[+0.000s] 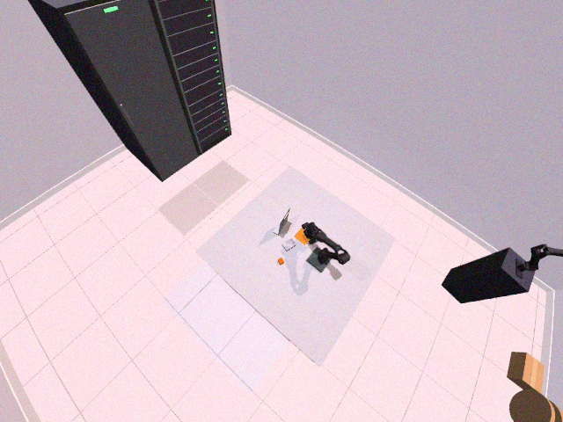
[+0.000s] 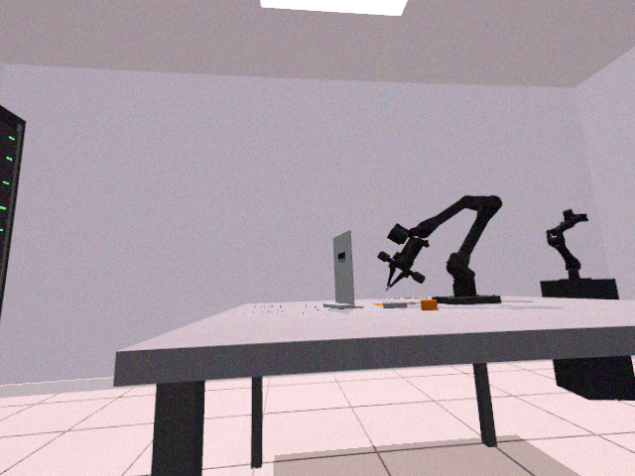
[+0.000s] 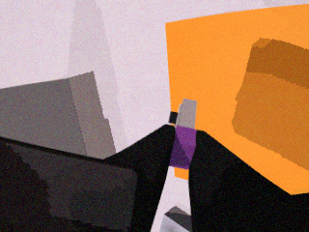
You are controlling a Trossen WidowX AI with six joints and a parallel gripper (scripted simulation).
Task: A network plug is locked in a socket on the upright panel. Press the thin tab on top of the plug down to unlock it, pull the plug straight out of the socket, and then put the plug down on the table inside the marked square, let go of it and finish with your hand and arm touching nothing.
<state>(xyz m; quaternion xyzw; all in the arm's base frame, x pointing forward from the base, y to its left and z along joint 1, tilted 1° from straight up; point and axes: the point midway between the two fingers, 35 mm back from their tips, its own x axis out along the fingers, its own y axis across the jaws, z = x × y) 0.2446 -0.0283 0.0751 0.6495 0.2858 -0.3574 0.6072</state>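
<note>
Now: the orange flat patch 1 cm behind my gripper tip and 6 cm below it. From my gripper tip the other things lie so: purple network plug: right at my gripper tip; orange cube: 6 cm behind, 31 cm to the left, 5 cm below; socket panel: 18 cm ahead, 9 cm to the left, 5 cm above.
</note>
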